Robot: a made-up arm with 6 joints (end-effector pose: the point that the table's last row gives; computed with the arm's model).
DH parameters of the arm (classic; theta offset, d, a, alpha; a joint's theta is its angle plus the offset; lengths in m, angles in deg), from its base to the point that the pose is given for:
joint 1: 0 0.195 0 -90
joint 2: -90 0 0.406 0
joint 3: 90 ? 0 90
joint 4: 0 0.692 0 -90
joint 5: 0 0 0 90
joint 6: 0 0.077 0 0
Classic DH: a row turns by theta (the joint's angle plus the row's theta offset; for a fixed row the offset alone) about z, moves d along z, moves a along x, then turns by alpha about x.
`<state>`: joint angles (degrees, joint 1 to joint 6).
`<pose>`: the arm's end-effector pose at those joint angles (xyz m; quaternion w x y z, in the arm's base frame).
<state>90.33 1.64 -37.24 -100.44 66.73 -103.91</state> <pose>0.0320 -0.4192 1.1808 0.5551 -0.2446 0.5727 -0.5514</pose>
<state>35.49 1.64 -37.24 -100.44 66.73 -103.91</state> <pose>-0.3243 -0.2675 1.1808 0.2388 0.0467 0.6210 -0.7451</pose>
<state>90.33 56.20 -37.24 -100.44 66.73 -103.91</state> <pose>0.0263 0.5601 1.1082 0.3828 -0.4703 0.2548 -0.7532</pose>
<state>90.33 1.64 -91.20 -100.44 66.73 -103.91</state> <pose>0.0337 -0.7107 0.5936 0.6041 0.0324 0.7620 -0.2309</pose>
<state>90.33 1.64 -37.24 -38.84 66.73 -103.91</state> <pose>0.0065 -0.3641 1.2203 0.8775 -0.2832 0.2256 -0.3145</pose>
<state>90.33 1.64 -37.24 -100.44 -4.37 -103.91</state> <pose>-0.0433 -0.4353 1.2265 0.5096 0.1914 0.2324 -0.8060</pose>
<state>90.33 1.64 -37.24 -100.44 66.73 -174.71</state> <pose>0.0320 -0.4192 1.1808 0.1330 -0.5311 0.3252 -0.7710</pose>
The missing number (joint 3, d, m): 0.04
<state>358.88 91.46 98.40 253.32 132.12 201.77</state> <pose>0.3120 -0.0208 -0.4491 0.7923 0.2675 0.3410 -0.4295</pose>
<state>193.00 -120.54 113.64 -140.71 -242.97 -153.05</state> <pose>0.4682 0.1116 0.6346 0.3322 -0.8586 -0.1726 -0.3503</pose>
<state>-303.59 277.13 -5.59 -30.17 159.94 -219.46</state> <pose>-0.5875 -0.8363 0.2849 0.2602 -0.5376 -0.2745 -0.7536</pose>
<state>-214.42 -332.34 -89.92 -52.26 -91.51 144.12</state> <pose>0.3093 -0.3343 0.8341 0.0788 -0.1001 -0.8757 0.4657</pose>
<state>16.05 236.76 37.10 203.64 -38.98 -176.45</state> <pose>-1.0608 -0.2434 0.0673 0.8679 -0.1381 -0.4090 0.2457</pose>
